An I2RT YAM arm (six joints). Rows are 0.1 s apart.
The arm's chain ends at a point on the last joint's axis. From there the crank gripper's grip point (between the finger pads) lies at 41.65 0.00 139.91 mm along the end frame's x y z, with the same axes.
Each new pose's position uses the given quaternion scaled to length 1; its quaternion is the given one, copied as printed.
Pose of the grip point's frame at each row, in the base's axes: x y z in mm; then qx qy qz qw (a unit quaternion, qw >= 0):
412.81 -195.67 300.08 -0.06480 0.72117 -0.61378 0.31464
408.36 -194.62 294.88 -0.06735 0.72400 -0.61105 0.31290
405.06 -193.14 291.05 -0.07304 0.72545 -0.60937 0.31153
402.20 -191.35 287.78 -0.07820 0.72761 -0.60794 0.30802
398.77 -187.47 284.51 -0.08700 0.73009 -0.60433 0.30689
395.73 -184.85 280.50 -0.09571 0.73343 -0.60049 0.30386
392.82 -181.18 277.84 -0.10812 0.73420 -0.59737 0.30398
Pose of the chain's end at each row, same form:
371.24 -57.54 322.46 -0.06480 0.72117 -0.61378 0.31464
366.57 -56.74 318.36 -0.06735 0.72400 -0.61105 0.31290
362.49 -55.58 315.01 -0.07304 0.72545 -0.60937 0.31153
359.42 -53.98 312.43 -0.07820 0.72761 -0.60794 0.30802
354.54 -50.74 310.16 -0.08700 0.73009 -0.60433 0.30689
350.48 -48.70 307.45 -0.09571 0.73343 -0.60049 0.30386
345.27 -45.91 305.25 -0.10812 0.73420 -0.59737 0.30398

